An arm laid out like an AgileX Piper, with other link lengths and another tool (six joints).
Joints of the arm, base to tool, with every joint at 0 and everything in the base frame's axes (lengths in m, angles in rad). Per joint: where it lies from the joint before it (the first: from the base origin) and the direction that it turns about. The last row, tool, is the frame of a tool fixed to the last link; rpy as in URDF.
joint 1: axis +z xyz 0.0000 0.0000 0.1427
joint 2: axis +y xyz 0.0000 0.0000 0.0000
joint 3: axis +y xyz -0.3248 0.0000 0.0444
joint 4: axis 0.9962 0 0.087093 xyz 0.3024 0.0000 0.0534
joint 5: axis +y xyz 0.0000 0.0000 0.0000
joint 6: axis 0.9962 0 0.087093 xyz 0.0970 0.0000 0.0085
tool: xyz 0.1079 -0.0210 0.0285 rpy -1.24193 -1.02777 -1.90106
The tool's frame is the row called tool.
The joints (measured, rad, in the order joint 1, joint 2, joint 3, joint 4, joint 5, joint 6), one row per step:
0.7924 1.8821 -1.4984 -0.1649 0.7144 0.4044
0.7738 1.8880 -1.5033 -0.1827 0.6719 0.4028
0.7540 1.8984 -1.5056 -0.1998 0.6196 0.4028
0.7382 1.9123 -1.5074 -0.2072 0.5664 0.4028
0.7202 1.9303 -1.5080 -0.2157 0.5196 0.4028
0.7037 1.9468 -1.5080 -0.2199 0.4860 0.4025
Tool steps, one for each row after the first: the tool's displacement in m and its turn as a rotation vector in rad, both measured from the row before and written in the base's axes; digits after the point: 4 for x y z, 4 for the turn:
0.0137 -0.0024 0.0046 0.0175 -0.0399 -0.0050
0.0145 -0.0021 0.0024 0.0203 -0.0405 -0.0052
0.0122 0.0002 0.0000 0.0244 -0.0319 -0.0033
0.0123 -0.0020 -0.0037 0.0152 -0.0244 -0.0060
0.0099 -0.0032 -0.0050 0.0093 -0.0134 -0.0080

